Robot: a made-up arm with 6 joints. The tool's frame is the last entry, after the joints.
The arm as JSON. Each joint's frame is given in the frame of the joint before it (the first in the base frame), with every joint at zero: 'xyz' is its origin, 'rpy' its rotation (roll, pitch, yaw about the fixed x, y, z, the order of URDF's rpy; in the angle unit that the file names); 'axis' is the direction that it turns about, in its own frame. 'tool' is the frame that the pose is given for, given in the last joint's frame.
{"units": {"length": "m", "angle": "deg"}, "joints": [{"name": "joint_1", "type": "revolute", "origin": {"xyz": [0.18, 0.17, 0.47], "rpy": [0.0, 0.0, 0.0]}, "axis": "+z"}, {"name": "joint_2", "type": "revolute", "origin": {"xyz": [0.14, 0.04, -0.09], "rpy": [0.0, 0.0, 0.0]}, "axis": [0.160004, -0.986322, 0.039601]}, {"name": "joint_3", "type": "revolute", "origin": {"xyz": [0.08, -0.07, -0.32], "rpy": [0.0, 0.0, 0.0]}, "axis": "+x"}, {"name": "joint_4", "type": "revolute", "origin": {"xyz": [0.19, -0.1, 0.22], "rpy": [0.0, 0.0, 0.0]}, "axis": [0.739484, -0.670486, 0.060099]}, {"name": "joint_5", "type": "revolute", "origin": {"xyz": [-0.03, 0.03, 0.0], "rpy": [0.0, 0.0, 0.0]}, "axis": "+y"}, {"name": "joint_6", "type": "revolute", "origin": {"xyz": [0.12, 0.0, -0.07], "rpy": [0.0, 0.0, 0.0]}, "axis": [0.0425, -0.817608, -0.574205]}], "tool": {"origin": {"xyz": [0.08, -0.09, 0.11], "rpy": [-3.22, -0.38, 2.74]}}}
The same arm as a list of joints. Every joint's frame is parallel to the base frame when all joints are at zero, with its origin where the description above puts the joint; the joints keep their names.
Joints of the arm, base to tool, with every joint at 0 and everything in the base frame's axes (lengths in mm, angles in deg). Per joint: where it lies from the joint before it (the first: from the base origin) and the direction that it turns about. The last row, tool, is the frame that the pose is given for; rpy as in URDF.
joint_1: origin 180 170 470 axis +z
joint_2: origin 140 40 -90 axis 0.160004 -0.986322 0.039601
joint_3: origin 80 -70 -320 axis +x
joint_4: origin 190 -100 220 axis 0.739484 -0.670486 0.060099
joint_5: origin -30 30 0 axis +y
joint_6: origin 120 0 -70 axis 0.0425 -0.817608 -0.574205
tool: origin 80 -90 110 rpy -3.22 -0.38 2.74

